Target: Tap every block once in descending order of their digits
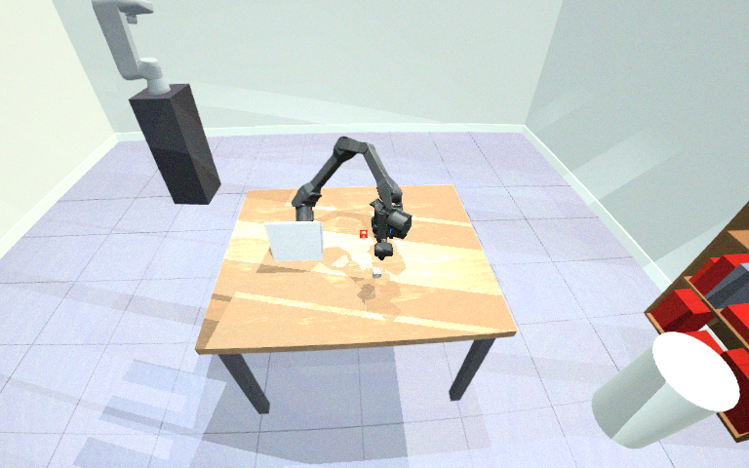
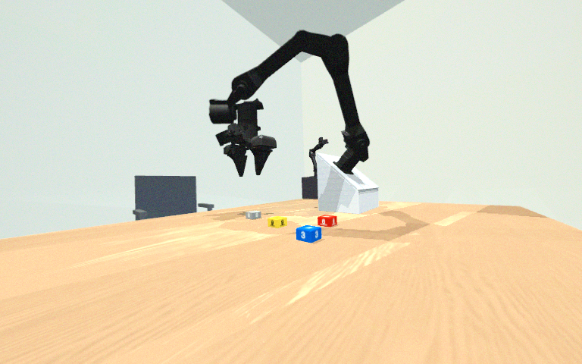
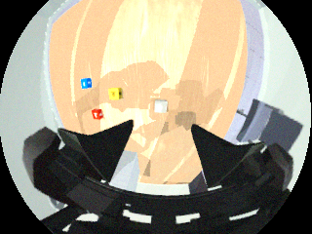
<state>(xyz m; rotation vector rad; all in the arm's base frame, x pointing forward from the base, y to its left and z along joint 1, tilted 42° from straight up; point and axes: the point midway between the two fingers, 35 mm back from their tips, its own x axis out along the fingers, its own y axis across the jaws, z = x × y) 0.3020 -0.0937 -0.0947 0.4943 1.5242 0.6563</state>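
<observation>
The yellow block lies 140 mm to the left of my gripper tip, 120 mm below it and 10 mm ahead of it. Round my gripper tip: red block (220 mm to the left, 120 mm below, 70 mm behind); then blue block (260 mm to the left, 120 mm below, 40 mm ahead).
</observation>
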